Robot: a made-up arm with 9 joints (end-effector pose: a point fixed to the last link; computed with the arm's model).
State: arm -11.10 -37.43 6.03 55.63 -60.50 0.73 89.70 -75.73 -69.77
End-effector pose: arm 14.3 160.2 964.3 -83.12 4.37 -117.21
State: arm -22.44 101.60 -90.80 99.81 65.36 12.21 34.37 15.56 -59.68
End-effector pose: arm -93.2 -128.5 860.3 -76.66 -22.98 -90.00
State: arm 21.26 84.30 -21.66 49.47 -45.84 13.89 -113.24 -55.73 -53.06
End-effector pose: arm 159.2 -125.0 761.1 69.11 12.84 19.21
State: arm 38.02 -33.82 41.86 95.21 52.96 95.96 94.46 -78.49 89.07
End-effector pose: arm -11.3 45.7 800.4 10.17 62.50 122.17
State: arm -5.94 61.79 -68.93 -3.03 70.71 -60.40 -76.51 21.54 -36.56
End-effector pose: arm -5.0 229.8 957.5 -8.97 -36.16 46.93
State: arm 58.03 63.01 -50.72 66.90 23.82 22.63 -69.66 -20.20 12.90
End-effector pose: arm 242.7 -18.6 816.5 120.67 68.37 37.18
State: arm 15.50 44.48 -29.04 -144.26 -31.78 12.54 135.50 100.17 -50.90
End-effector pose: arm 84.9 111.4 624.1 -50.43 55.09 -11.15
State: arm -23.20 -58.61 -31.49 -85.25 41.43 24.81 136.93 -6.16 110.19
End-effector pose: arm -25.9 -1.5 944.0 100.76 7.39 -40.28
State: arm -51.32 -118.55 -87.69 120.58 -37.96 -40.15 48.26 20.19 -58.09
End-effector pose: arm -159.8 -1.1 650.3 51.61 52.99 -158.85
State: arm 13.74 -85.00 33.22 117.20 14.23 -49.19 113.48 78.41 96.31
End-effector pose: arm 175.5 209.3 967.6 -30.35 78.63 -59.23
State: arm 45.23 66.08 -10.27 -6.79 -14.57 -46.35 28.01 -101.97 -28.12
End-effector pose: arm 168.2 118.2 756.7 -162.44 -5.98 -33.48
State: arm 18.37 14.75 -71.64 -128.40 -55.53 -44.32 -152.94 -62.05 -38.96
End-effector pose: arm 158.9 -50.6 663.7 129.09 -43.96 -36.17
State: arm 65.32 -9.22 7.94 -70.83 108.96 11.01 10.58 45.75 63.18
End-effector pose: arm -352.7 -107.1 643.5 146.23 -44.13 -16.09
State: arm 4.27 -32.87 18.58 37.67 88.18 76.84 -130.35 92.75 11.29
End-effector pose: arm -108.0 103.0 711.4 174.17 72.24 -8.86
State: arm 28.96 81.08 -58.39 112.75 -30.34 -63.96 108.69 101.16 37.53
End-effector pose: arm -140.4 -254.6 790.4 129.56 4.08 -14.72
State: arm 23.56 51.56 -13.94 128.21 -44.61 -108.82 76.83 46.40 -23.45
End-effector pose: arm -49.7 -217.8 767.0 147.06 -56.33 -52.03
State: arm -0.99 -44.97 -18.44 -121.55 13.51 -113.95 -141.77 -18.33 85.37
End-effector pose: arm 48.3 -284.9 775.5 -124.50 57.24 61.71
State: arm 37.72 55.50 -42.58 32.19 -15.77 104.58 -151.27 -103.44 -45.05
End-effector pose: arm 50.4 8.4 782.7 142.47 51.41 42.30
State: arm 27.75 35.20 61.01 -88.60 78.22 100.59 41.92 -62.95 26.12
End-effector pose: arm -22.7 20.7 708.5 -32.27 4.05 -43.48
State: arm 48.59 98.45 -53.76 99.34 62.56 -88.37 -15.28 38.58 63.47
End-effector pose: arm -156.8 -253.2 851.8 170.74 33.43 -16.13
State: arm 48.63 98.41 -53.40 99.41 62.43 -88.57 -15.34 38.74 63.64
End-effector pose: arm -156.3 -254.0 850.8 171.16 33.92 -15.77
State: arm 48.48 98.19 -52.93 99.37 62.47 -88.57 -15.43 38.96 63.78
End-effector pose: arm -154.6 -255.9 849.3 171.65 34.09 -14.90
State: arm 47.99 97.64 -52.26 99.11 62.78 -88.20 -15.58 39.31 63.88
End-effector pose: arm -150.3 -260.0 847.1 172.22 33.73 -13.11
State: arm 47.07 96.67 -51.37 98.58 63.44 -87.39 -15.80 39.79 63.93
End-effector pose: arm -142.8 -266.2 844.5 172.72 32.63 -10.28
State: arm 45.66 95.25 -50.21 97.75 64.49 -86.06 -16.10 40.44 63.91
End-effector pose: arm -131.2 -274.5 841.9 172.99 30.75 -6.37
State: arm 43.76 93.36 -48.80 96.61 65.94 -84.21 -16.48 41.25 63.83
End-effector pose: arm -114.9 -284.2 840.4 172.67 28.07 -1.54
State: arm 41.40 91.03 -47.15 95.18 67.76 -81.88 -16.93 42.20 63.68
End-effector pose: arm -93.9 -293.9 841.4 171.43 24.74 3.99
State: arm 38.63 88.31 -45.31 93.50 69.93 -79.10 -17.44 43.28 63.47
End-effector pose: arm -68.6 -302.0 846.6 168.97 20.99 10.03
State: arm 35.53 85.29 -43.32 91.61 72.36 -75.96 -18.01 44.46 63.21
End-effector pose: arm -40.5 -306.8 857.5 165.16 17.22 16.40
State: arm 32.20 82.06 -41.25 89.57 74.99 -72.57 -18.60 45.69 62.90
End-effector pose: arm -11.9 -306.9 874.8 159.99 13.79 22.89
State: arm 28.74 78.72 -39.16 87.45 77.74 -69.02 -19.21 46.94 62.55
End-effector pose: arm 14.7 -301.4 898.2 153.64 11.04 29.32
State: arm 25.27 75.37 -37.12 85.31 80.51 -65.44 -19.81 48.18 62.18
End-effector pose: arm 36.8 -290.0 926.4 146.43 9.23 35.45
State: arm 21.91 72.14 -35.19 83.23 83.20 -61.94 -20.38 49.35 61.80
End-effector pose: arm 52.6 -273.7 956.9 138.82 8.40 41.01
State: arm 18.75 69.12 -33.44 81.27 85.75 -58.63 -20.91 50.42 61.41
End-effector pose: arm 61.7 -254.0 987.4 131.23 8.40 45.79
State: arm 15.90 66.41 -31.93 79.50 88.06 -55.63 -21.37 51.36 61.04
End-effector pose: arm 64.7 -232.8 1015.2 124.11 9.02 49.66
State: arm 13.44 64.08 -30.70 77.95 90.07 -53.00 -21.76 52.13 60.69
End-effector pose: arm 63.0 -212.1 1039.0 117.77 9.96 52.61
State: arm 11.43 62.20 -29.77 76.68 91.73 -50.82 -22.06 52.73 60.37
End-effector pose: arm 58.6 -193.8 1057.7 112.48 10.94 54.73
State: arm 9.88 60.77 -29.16 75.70 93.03 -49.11 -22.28 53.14 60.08
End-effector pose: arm 53.0 -179.0 1071.4 108.31 11.75 56.14
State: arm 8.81 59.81 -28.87 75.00 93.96 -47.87 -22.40 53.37 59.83
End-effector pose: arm 47.7 -168.3 1080.6 105.32 12.27 57.02
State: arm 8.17 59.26 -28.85 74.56 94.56 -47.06 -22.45 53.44 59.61
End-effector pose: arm 43.4 -161.7 1086.0 103.43 12.48 57.47
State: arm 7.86 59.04 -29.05 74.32 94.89 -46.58 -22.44 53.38 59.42
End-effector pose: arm 40.2 -158.4 1088.7 102.39 12.40 57.64
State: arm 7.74 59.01 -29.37 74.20 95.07 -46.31 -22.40 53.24 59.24
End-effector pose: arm 37.7 -157.1 1089.8 101.86 12.14 57.65
